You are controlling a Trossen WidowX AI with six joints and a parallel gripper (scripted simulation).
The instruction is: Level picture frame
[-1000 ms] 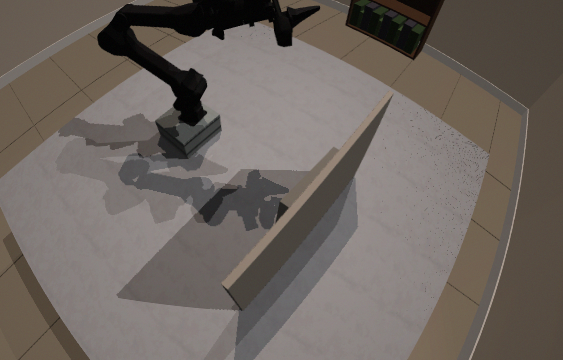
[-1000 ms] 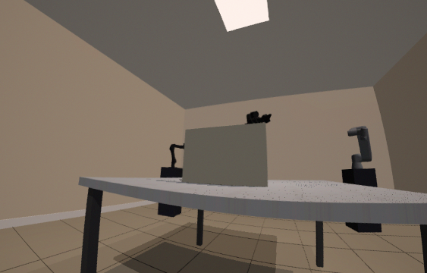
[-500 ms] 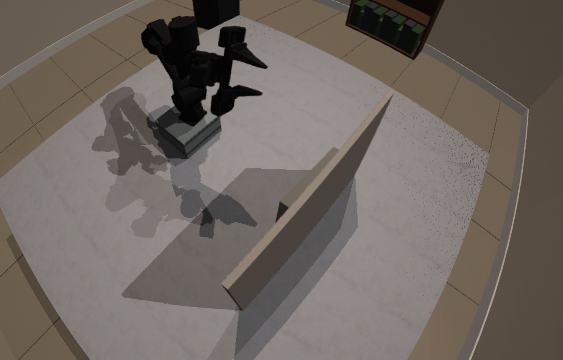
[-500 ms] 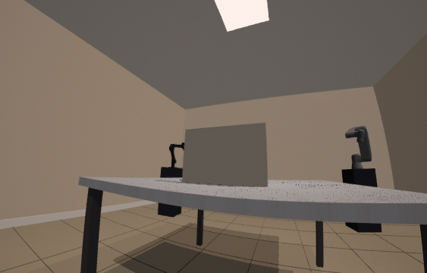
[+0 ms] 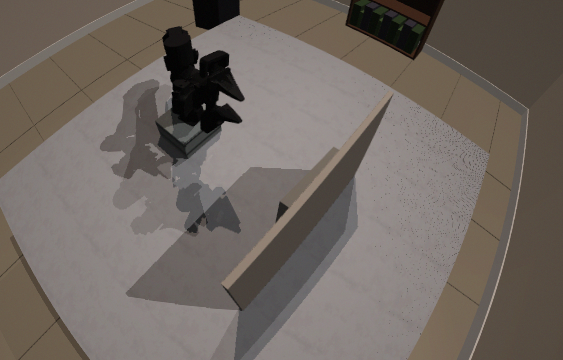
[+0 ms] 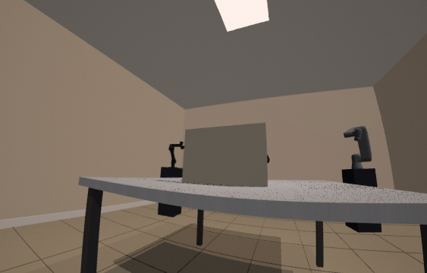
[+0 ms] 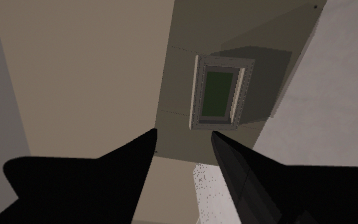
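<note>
Right now the picture frame is 19 cm ahead of my gripper tip, 4 cm to the right of it and 9 cm below it. Also, from my gripper tip: wall panel: 20 cm ahead, 5 cm to the right, 11 cm below.
</note>
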